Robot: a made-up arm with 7 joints.
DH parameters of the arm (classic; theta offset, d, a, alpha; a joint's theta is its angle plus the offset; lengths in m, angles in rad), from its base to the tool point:
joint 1: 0 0.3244 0 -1.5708
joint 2: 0 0 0 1.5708
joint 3: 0 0.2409 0.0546 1.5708
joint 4: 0 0 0.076 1.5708
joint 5: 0 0.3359 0 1.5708
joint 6: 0 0 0.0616 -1.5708
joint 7: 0 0.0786 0 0
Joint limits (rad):
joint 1: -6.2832..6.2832
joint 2: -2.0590..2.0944
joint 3: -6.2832..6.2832
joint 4: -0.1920..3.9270
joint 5: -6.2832..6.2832
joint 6: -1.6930..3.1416
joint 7: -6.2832..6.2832
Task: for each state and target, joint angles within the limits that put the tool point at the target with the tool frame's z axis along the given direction. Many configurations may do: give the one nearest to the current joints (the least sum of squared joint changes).
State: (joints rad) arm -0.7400 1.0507 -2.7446 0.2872 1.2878 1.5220 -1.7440
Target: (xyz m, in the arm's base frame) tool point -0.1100 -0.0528 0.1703 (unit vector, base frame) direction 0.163 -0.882 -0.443
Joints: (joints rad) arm -0.3303 0.4966 -2.4928 -0.1889 1.6007 1.3925 -1.7440
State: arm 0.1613 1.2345 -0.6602 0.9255 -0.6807 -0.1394 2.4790
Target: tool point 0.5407 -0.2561 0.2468 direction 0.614 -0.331 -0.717
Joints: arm -0.4596 0.8134 -0.0233 1.5874 -0.3531 0.0028 2.4790
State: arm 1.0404 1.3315 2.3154 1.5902 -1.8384 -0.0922 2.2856
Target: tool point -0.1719 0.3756 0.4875 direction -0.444 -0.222 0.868
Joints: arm 1.0413 1.7541 1.9082 1.4093 -2.2085 -0.9301 2.2856
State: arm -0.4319 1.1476 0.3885 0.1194 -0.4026 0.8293 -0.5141
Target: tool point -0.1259 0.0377 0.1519 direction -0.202 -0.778 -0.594
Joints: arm 0.1866 0.9263 0.9071 -0.0744 -1.0724 0.8502 -0.5141
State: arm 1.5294 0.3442 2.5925 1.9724 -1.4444 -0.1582 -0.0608
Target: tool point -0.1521 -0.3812 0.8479 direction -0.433 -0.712 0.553
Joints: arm 1.3911 -0.2360 2.6298 2.3557 -1.1790 -0.0505 -0.0608
